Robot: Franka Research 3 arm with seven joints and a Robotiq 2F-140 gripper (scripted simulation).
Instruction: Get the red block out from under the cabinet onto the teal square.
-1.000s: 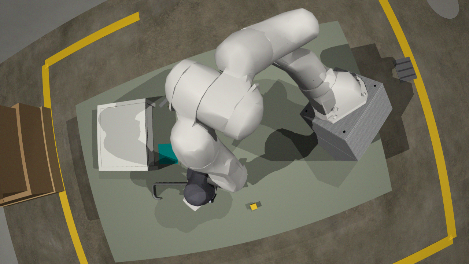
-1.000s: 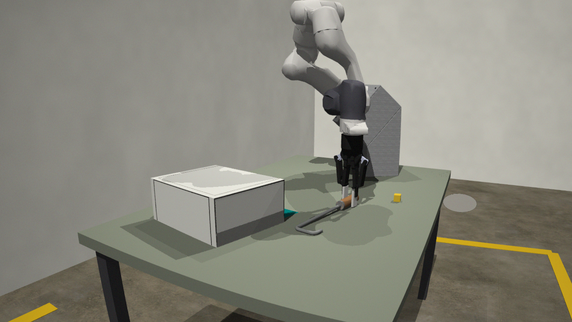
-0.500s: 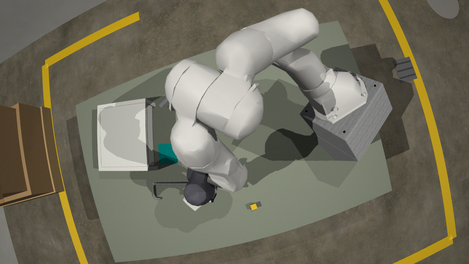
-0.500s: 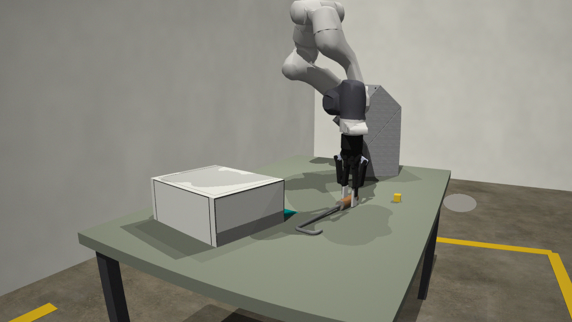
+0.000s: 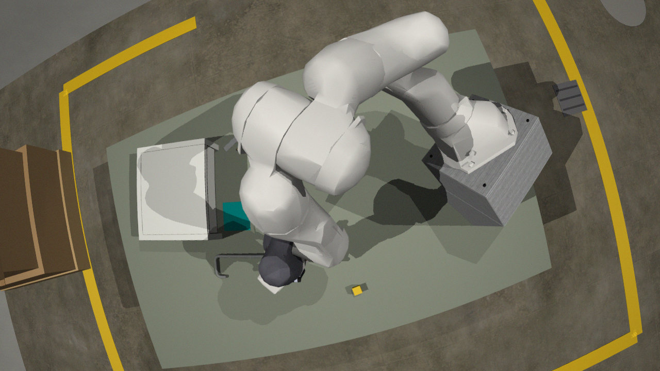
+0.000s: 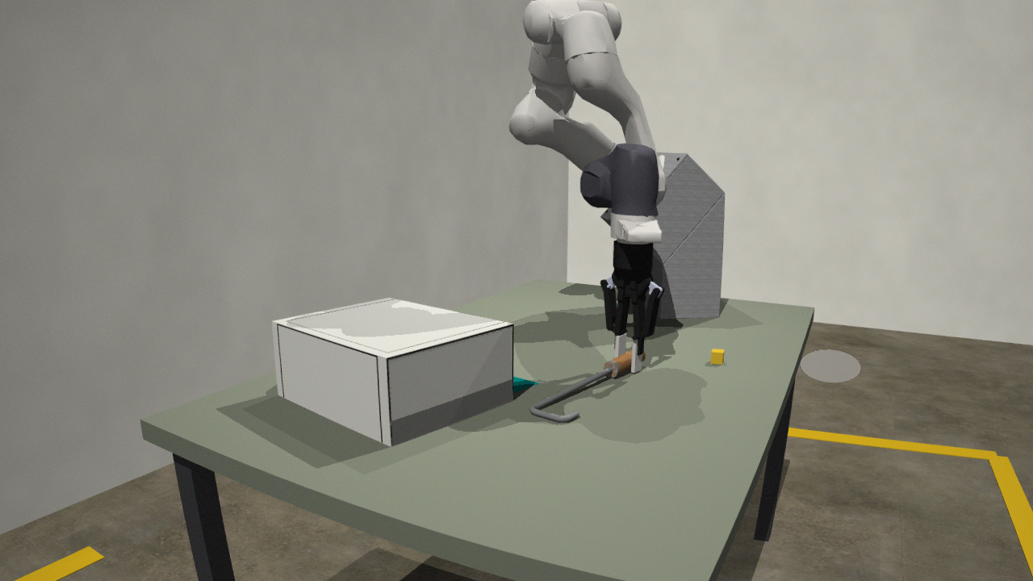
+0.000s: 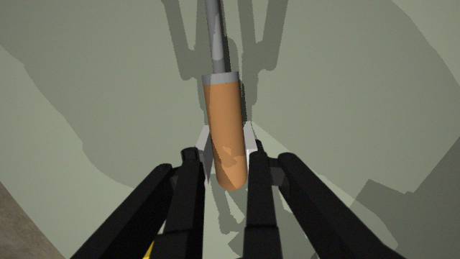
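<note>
My gripper is now 110 mm past the grey fork-ended tool, 350 mm to the left of it and 30 mm above it. The rest, counted from my hand: grey hook tool: 140 mm ahead, 10 mm to the right, 20 mm below; then yellow cube: 120 mm behind, 160 mm to the left, 20 mm below; then teal square: 170 mm ahead, 190 mm to the right, 40 mm below.
</note>
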